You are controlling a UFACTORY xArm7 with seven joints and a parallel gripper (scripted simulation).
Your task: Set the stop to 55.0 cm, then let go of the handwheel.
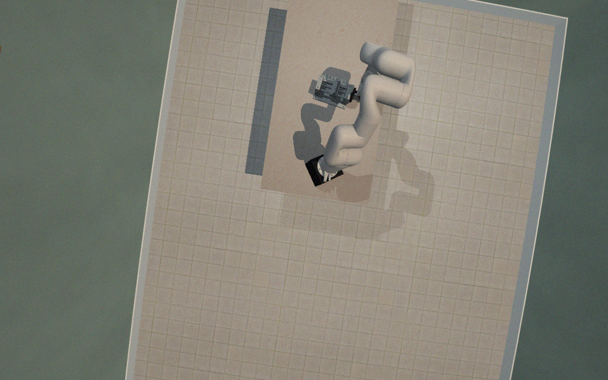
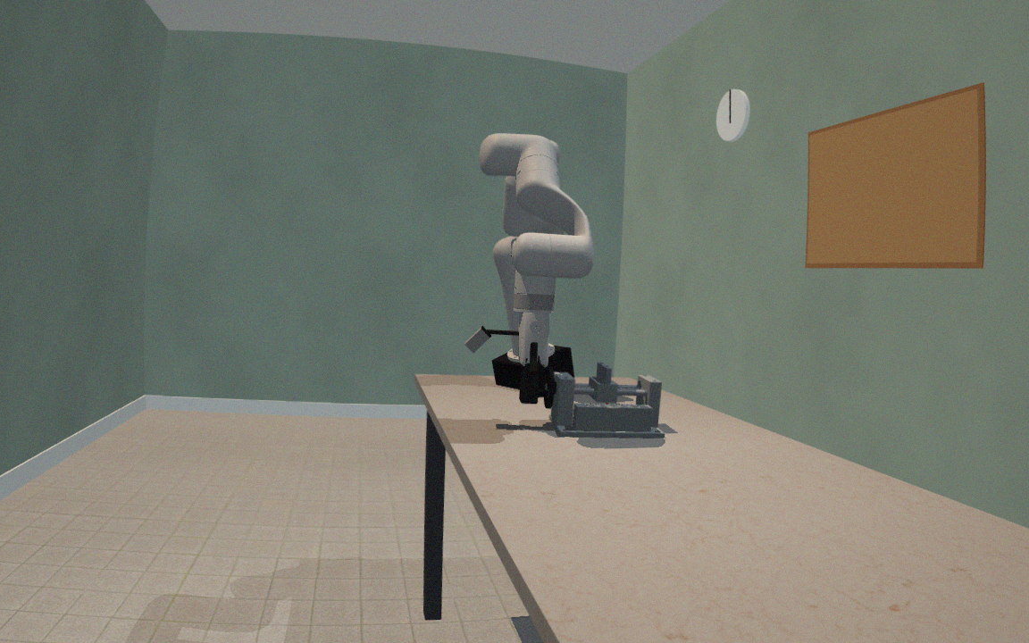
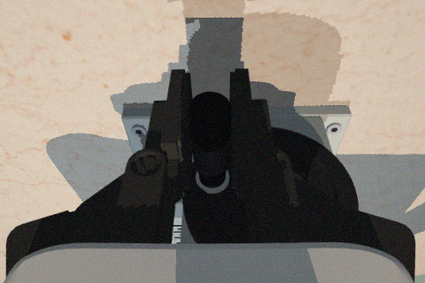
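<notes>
My hand is 150 mm to the right of the stop block, 20 mm below it and 10 mm short of it. From my hand the other things lie so: crank handle 10 mm to the left; black handwheel 30 mm to the left.
</notes>
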